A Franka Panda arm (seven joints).
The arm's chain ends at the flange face. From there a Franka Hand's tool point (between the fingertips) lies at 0.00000 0.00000 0.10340 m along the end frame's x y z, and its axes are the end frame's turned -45 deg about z.
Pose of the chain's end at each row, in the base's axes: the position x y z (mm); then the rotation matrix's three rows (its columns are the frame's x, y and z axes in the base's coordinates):
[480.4 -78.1 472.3], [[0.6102 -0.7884 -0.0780], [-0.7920 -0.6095 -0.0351], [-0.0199 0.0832 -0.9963]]
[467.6 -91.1 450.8], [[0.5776 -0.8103 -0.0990], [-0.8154 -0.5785 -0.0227], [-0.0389 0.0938 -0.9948]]
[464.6 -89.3 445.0], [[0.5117 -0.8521 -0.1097], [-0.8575 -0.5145 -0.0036], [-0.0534 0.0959 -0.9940]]
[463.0 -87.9 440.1], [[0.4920 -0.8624 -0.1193], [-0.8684 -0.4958 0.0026], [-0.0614 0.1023 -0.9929]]
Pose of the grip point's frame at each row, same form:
[472.3 -81.7 369.3], [[0.9890 -0.1260 -0.0780], [-0.1290 -0.9910 -0.0351], [-0.0729 0.0448 -0.9963]]
[457.4 -93.4 347.9], [[0.9814 -0.1645 -0.0990], [-0.1675 -0.9856 -0.0227], [-0.0938 0.0388 -0.9948]]
[453.3 -89.7 342.2], [[0.9644 -0.2407 -0.1097], [-0.2425 -0.9702 -0.0036], [-0.1056 0.0301 -0.9940]]
[450.7 -87.6 337.4], [[0.9577 -0.2619 -0.1193], [-0.2635 -0.9646 0.0026], [-0.1158 0.0289 -0.9929]]

